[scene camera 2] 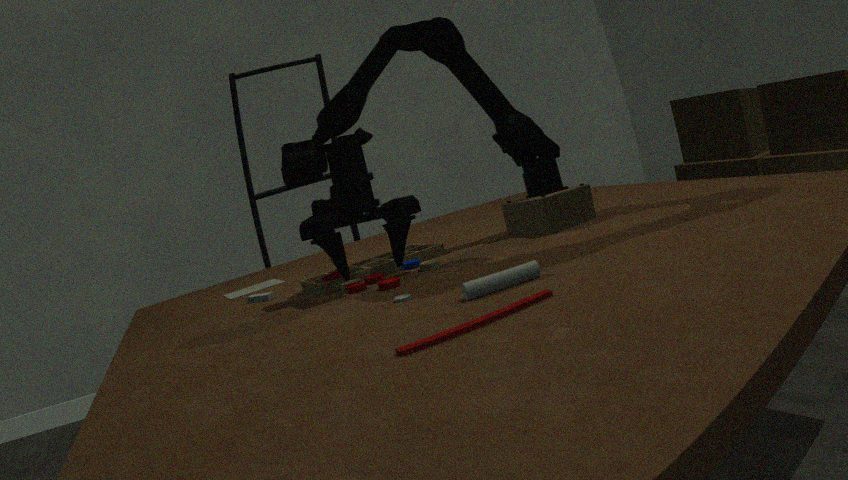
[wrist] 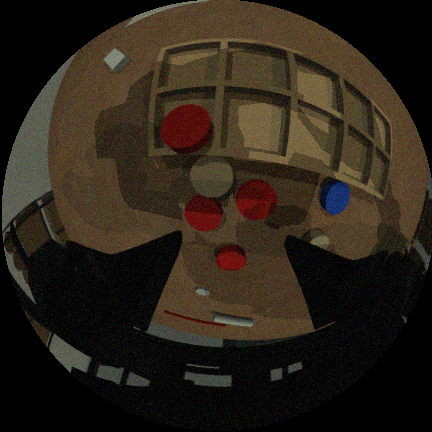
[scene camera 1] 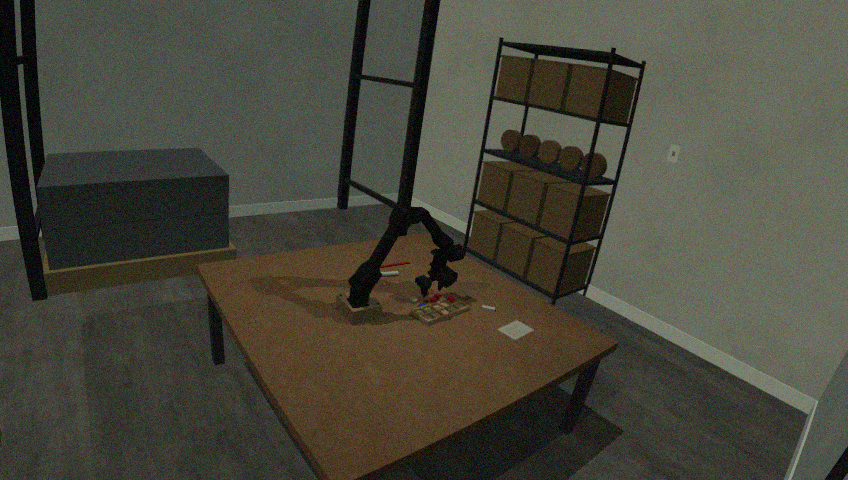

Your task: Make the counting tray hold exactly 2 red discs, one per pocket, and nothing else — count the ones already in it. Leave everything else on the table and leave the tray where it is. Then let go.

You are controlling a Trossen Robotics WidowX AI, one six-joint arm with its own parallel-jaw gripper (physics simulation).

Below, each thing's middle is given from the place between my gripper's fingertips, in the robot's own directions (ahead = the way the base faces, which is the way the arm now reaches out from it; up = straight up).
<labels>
I see my gripper 8 cm past the blue disc [wrist: 334,195], 6 cm to the left of it and 1 cm above it. Also, from my hand: counting tray [wrist: 265,101]: 3 cm behind, 12 cm to the right, 1 cm below.
</labels>
